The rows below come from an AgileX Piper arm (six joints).
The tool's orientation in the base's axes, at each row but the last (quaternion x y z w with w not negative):
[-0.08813, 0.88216, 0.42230, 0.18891]
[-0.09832, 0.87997, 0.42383, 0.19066]
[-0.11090, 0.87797, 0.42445, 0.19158]
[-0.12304, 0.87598, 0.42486, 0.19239]
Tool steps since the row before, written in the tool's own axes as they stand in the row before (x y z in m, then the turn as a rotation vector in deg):
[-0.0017, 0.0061, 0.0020, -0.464, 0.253, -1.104]
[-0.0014, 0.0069, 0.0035, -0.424, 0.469, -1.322]
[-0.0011, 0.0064, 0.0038, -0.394, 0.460, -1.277]
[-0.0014, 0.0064, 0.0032, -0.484, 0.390, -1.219]
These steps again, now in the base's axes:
[0.0001, 0.0054, 0.0039, 0.058, -0.702, 1.001]
[-0.0002, 0.0070, 0.0035, -0.105, -0.739, 1.261]
[-0.0004, 0.0070, 0.0028, -0.118, -0.710, 1.216]
[-0.0004, 0.0065, 0.0033, 0.002, -0.702, 1.174]

